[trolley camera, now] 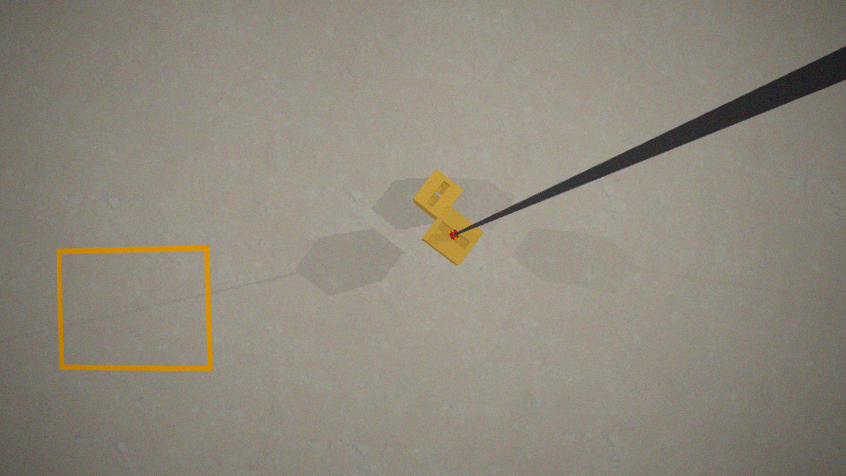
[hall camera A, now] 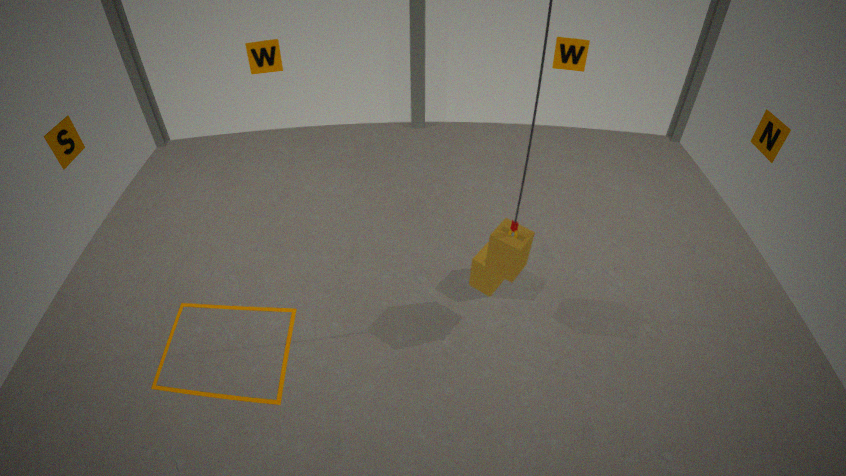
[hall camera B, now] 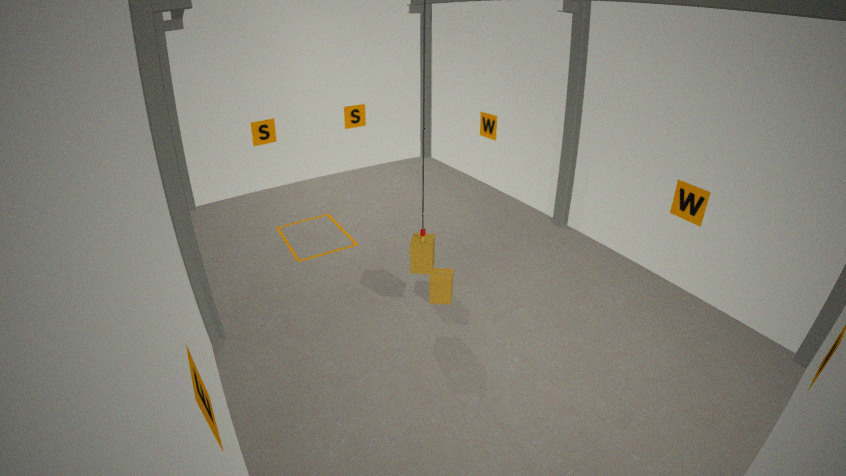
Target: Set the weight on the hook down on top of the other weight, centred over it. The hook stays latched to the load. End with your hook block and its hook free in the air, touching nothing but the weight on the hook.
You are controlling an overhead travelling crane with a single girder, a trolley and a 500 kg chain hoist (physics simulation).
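The weight on the hook, a yellow block [hall camera A: 508, 255] [hall camera B: 422, 256] [trolley camera: 457, 251], hangs upright in the air, its shadows apart from it on the floor. My hook [hall camera A: 514, 230] [hall camera B: 422, 238] [trolley camera: 453, 235], under the small red hook block, is latched to its top. The other weight, also a yellow block [hall camera A: 485, 277] [hall camera B: 441, 287] [trolley camera: 434, 203], stands on the floor. The hung weight is higher and off to one side, not centred over it: below and slightly right of it in the trolley view, up and left in hall camera B. In hall camera A it hides part of the standing weight.
An orange outlined rectangle [hall camera A: 287, 355] [hall camera B: 288, 243] [trolley camera: 209, 307] is marked on the floor, left of both weights in all views. The dark chain [hall camera A: 533, 118] [hall camera B: 423, 177] [trolley camera: 621, 164] runs up from the hook block. Walls with lettered signs and grey columns surround the floor.
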